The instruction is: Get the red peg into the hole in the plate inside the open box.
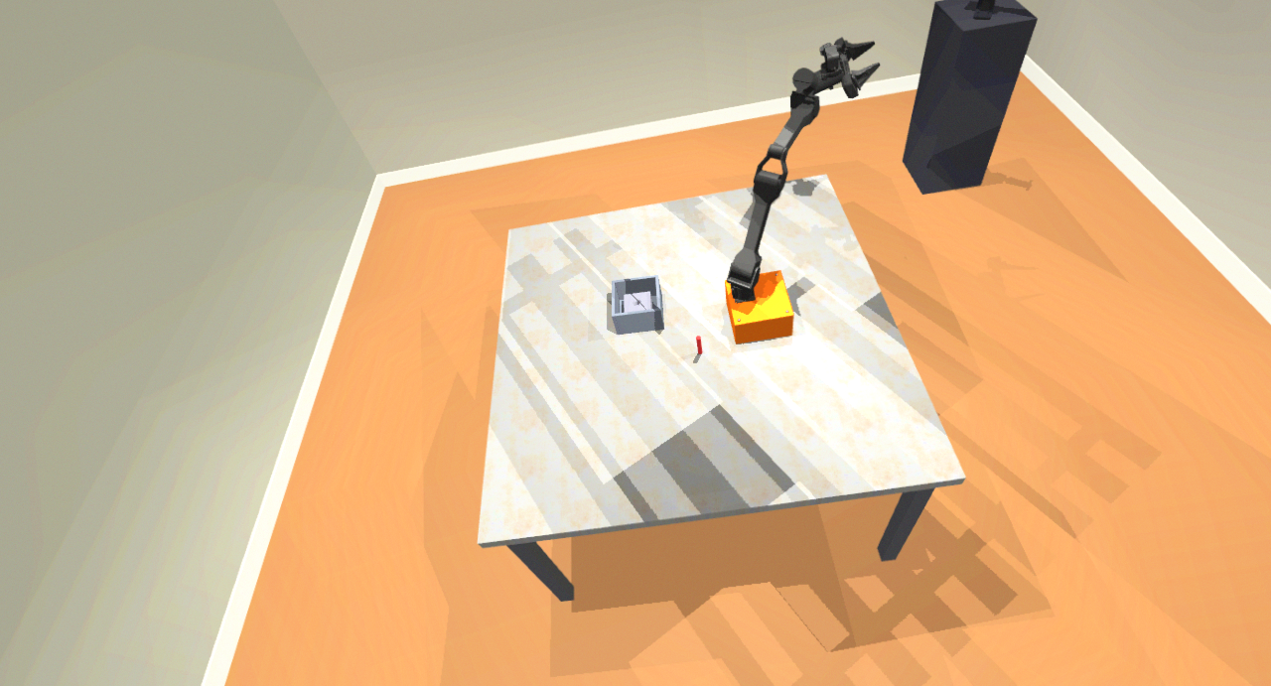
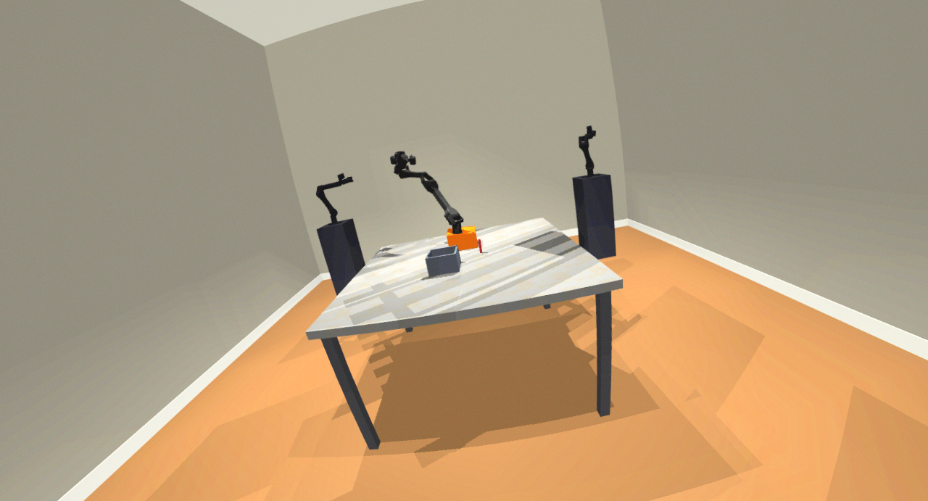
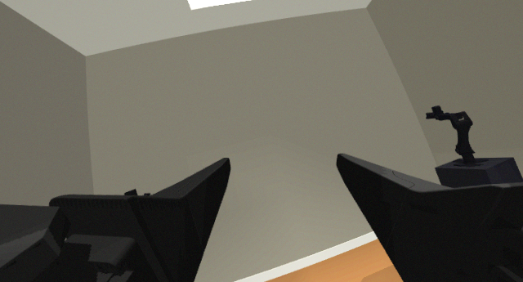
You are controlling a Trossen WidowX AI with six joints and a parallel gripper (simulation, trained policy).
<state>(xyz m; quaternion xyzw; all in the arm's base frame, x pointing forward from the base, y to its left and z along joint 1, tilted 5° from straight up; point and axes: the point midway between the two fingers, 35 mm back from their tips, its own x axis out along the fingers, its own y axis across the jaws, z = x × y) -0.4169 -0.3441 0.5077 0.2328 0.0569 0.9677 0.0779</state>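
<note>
Now: gripper tip 62 cm above the red peg, 59 cm short of it and 42 cm to the right of it. Round my gripper tip: grey box 78 cm ahead, 64 cm below, 22 cm to the left.
</note>
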